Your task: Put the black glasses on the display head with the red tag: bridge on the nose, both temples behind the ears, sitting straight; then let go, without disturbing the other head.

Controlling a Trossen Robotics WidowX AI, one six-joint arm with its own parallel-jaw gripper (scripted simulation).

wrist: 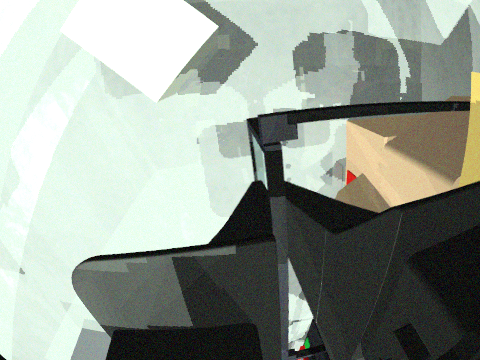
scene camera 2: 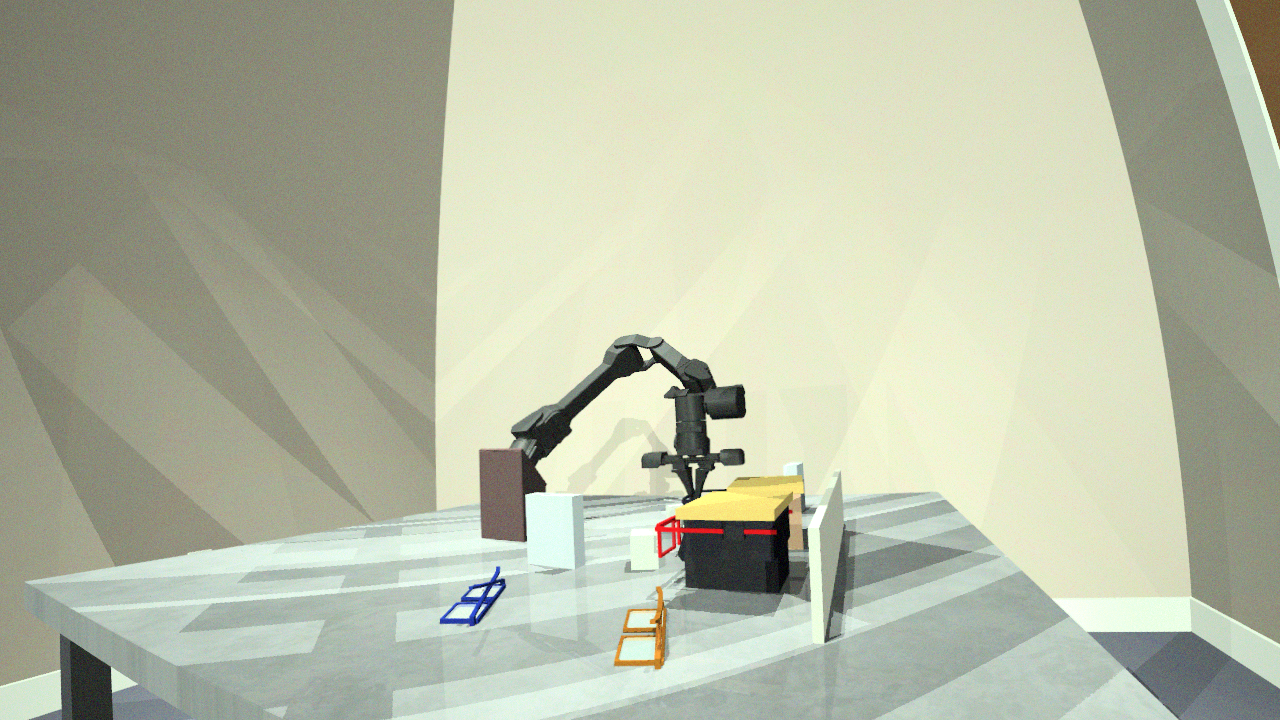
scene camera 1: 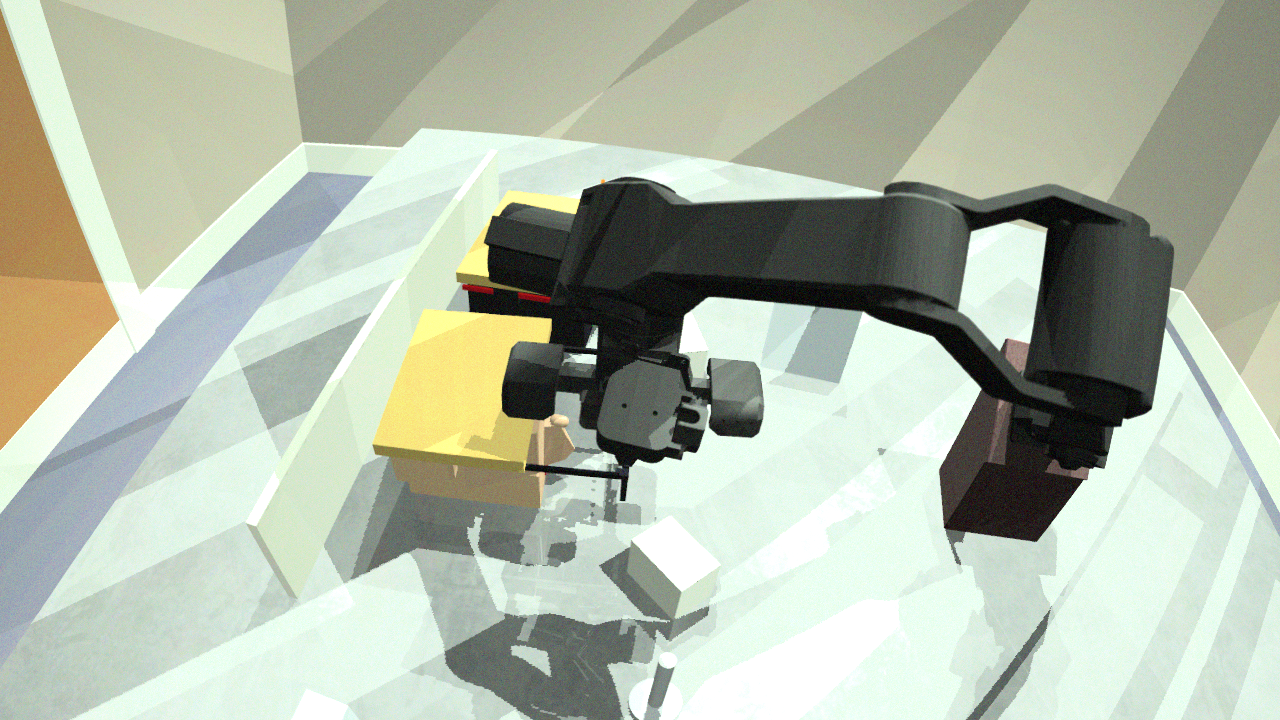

Scene:
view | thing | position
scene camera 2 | my gripper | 695, 505
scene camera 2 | tan display head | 794, 483
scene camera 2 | white wall panel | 825, 531

